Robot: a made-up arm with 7 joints.
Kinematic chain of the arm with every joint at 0, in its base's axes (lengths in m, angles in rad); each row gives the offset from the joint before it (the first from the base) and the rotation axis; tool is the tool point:
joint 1: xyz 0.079 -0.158 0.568 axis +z
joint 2: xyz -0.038 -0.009 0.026 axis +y
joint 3: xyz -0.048 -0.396 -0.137 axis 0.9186 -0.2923 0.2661
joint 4: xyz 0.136 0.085 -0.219 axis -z
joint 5: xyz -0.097 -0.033 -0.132 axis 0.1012 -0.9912 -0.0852
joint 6: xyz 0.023 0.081 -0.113 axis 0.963 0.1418 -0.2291
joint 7: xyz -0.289 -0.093 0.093 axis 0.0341 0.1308 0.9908
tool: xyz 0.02 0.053 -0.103
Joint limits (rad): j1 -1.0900..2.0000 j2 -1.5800..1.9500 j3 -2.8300..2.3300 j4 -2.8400..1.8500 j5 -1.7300..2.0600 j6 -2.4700..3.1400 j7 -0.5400..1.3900
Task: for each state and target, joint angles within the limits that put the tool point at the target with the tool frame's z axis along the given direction. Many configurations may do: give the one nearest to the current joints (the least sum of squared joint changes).
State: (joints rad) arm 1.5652 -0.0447 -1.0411 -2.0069 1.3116 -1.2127 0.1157
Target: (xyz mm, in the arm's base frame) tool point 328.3 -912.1 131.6 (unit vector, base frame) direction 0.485 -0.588 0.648
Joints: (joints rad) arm 0.9060 0.5304 -0.8739 -2.1659 2.0600 -0.8171 -0.0878
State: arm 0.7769 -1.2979 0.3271 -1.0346 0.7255 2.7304 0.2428
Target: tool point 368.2 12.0 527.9 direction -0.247 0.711 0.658
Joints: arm 0.3477 -1.4748 1.3123 -0.9122 0.9359 2.5484 0.0531
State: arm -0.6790 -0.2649 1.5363 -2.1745 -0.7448 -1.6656 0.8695
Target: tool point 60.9 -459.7 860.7 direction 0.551 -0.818 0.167
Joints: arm -0.7159 -1.0283 1.1280 -2.5642 -0.7857 -2.2551 0.9161
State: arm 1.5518 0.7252 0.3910 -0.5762 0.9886 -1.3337 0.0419
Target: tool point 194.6 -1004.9 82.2 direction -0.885 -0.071 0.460
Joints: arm 0.7911 0.6137 -0.4541 -0.6729 1.1416 -1.2273 0.5373
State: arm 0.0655 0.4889 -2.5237 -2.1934 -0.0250 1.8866 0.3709
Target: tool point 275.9 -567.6 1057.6 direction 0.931 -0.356 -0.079
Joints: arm 0.5120 0.3913 -2.6644 -1.8723 0.5125 1.4930 0.5108
